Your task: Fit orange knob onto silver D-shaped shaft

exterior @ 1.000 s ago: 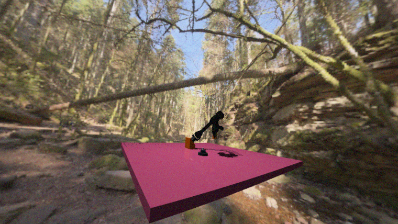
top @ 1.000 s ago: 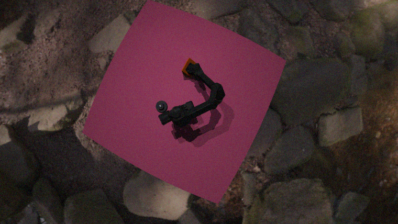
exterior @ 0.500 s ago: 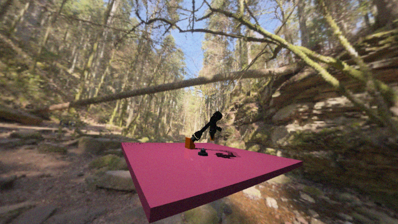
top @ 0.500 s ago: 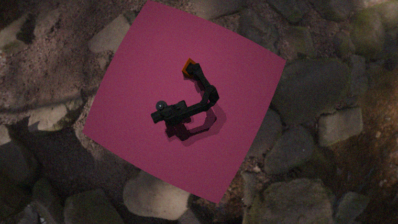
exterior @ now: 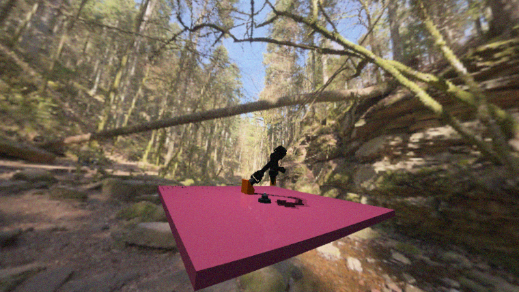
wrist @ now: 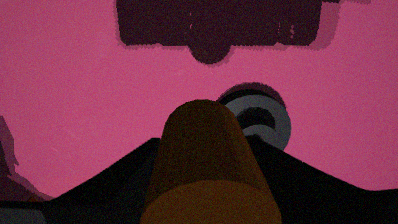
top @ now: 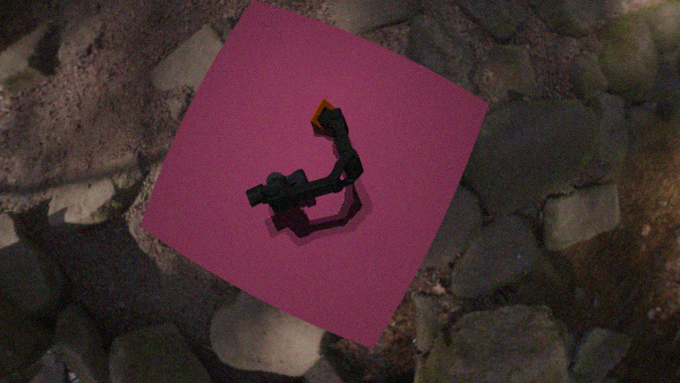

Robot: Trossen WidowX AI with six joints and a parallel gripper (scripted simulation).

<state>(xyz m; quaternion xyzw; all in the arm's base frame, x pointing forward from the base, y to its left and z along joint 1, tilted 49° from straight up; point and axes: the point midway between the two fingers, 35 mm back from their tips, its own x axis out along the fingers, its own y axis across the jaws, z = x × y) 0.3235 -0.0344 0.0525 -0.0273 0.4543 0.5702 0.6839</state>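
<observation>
My gripper tip is 9 cm above the pedestal, 7 cm to the left of it and 1 cm short of it. Also, from my gripper tip: orange knob (4 cm above).
</observation>
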